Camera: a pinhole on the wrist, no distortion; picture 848 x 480 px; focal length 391.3 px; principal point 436.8 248.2 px. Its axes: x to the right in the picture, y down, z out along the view. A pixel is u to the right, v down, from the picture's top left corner.
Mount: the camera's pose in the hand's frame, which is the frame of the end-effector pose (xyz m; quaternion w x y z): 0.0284 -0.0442 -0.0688 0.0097 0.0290 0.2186 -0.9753
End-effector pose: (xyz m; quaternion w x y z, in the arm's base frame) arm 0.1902 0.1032 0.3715 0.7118 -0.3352 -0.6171 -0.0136
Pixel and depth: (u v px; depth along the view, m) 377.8 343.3 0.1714
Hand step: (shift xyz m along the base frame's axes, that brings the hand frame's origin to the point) -0.1166 -0.0672 0.1136
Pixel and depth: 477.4 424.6 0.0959
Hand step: -0.0492 -0.0911 0.0704
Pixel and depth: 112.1 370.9 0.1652
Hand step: -0.0899 -0.0293 0.2153
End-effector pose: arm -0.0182 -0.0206 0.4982 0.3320 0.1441 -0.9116 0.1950
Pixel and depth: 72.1 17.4 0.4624
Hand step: -0.5868 -0.2715 -0.0658
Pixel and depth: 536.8 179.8 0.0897
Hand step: 0.0170 -0.0683 0.0057
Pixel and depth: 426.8 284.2 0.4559
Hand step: -0.0832 -0.3934 -0.1456
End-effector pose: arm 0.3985 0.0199 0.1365 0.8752 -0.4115 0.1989 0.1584
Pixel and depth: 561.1 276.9 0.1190
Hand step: 0.0393 -0.0392 0.0941
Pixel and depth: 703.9 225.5 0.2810
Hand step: -0.0496 0.0288 0.2892
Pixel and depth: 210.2 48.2 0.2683
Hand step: 0.2112 0.1871 0.0837
